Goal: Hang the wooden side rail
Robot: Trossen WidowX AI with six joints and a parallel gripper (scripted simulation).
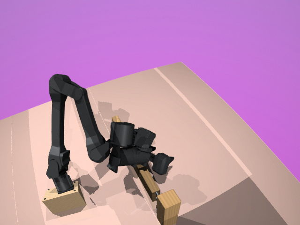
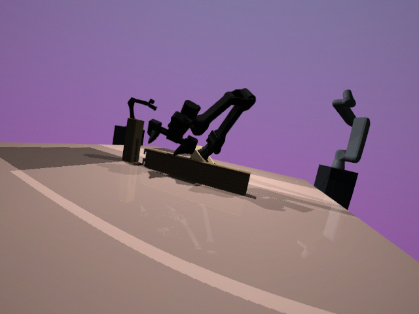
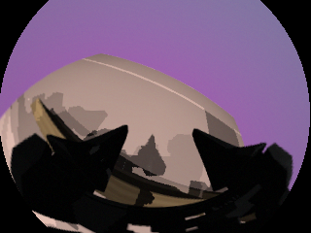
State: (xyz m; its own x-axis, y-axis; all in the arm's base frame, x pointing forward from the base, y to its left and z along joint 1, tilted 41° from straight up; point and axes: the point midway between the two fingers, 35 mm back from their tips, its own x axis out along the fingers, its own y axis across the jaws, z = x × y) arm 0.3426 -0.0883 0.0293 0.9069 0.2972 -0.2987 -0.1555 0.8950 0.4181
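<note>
My gripper tip is now 12 cm past the wooden headboard post, 20 cm to the left of it and 1 cm above it.
</note>
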